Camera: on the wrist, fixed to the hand. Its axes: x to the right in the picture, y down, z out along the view.
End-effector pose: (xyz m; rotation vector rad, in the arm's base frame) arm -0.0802 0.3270 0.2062 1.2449 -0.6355 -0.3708
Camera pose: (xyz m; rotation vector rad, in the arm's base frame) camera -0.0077 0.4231 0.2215 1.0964 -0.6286 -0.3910
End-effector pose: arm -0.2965 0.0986 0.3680 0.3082 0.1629 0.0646
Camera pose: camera -0.3140 0.1685 0.2704 0.1693 0.1398 0.1054
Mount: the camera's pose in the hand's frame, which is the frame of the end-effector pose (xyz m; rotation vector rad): 0.0035 0.0372 -0.1154 -0.1422 -0.0129 0.0320
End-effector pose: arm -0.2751 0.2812 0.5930 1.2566 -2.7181 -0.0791
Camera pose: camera -0.2876 0.3042 0.7114 1.1769 -2.6882 -0.2727
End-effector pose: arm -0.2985 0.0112 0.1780 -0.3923 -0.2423 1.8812
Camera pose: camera -0.2877 -0.0008 0.0578 -0.4830 -0.3819 1.9042
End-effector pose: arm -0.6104 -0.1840 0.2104 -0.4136 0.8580 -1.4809
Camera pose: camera -0.6675 -0.1543 0.1076 -0.5120 0.9588 -1.3911
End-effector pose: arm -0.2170 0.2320 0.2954 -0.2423 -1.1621 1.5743
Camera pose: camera -0.1635 0.3008 0.2110 -0.3461 -1.2877 1.5245
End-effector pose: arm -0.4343 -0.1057 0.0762 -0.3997 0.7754 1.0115
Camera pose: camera -0.5107 -0.1578 -0.0023 -0.5038 0.7023 1.1019
